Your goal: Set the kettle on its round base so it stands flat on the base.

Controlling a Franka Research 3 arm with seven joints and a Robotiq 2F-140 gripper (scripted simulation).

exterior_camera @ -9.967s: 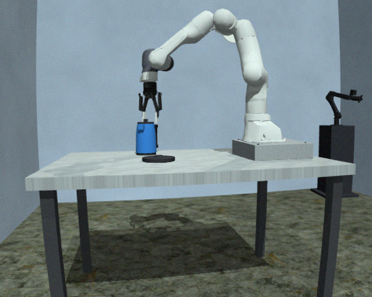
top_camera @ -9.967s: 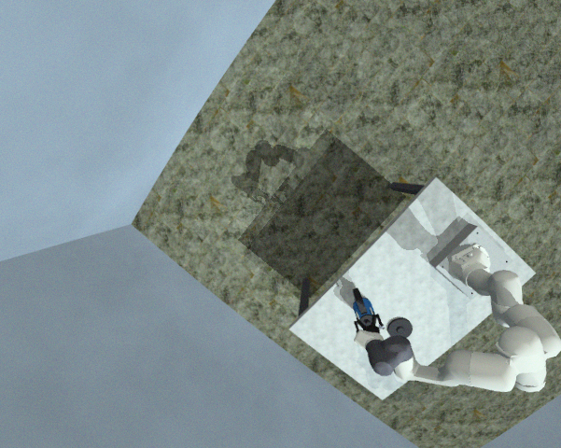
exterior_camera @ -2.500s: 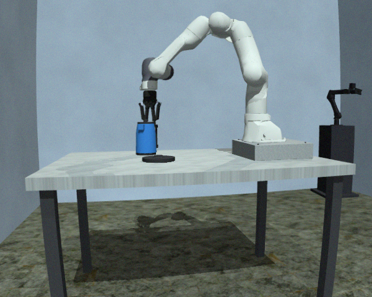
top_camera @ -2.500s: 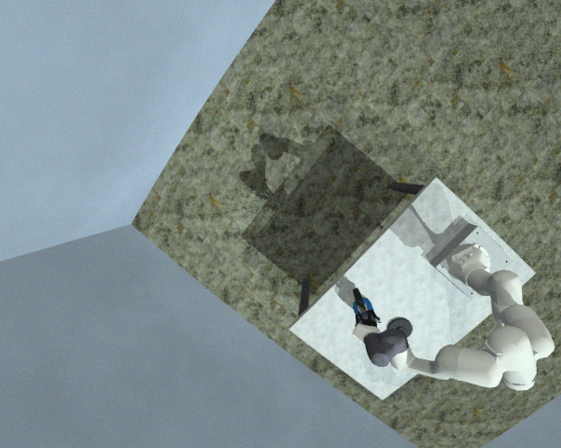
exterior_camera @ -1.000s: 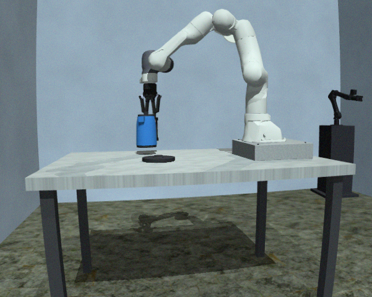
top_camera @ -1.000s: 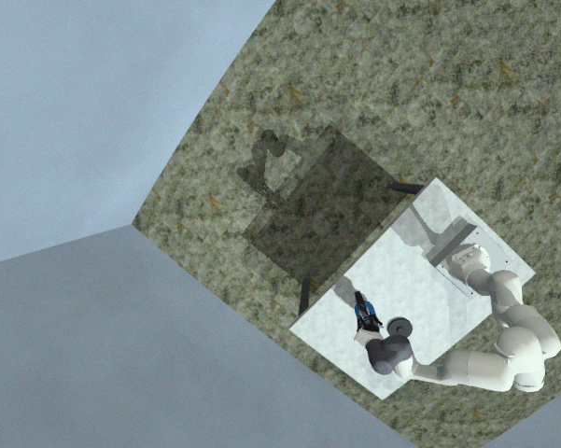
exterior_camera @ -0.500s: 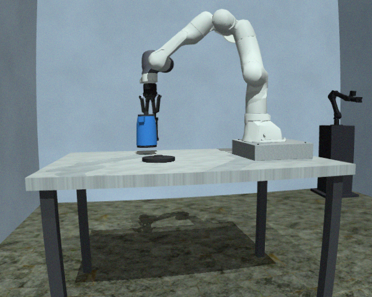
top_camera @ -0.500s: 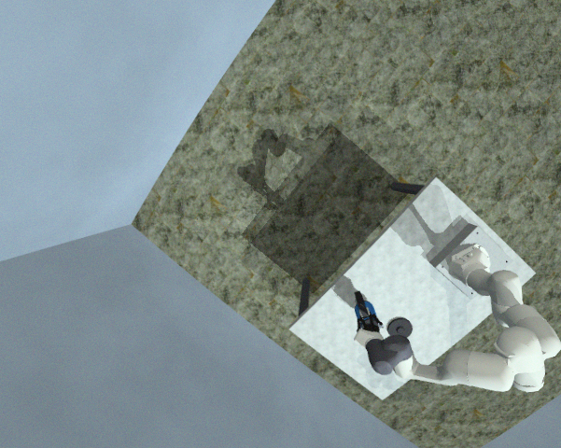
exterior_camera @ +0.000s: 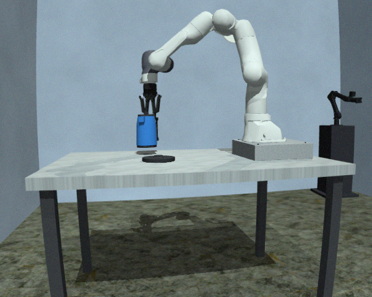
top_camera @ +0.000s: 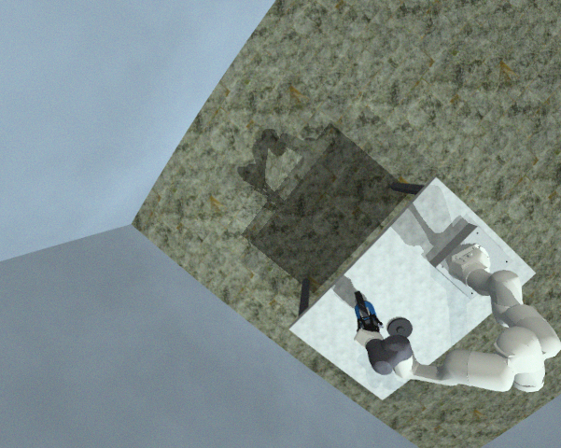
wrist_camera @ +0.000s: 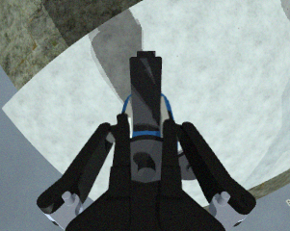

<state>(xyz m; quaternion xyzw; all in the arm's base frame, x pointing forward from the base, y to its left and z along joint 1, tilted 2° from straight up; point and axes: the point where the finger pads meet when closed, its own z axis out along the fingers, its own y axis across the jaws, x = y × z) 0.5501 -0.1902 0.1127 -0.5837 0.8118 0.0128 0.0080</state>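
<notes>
The blue kettle is 10 mm ahead of my hand, 30 mm to the left of it and 50 mm below it. The rest, counted from my hand: black round base (60 mm behind, 340 mm to the left, 180 mm below).
</notes>
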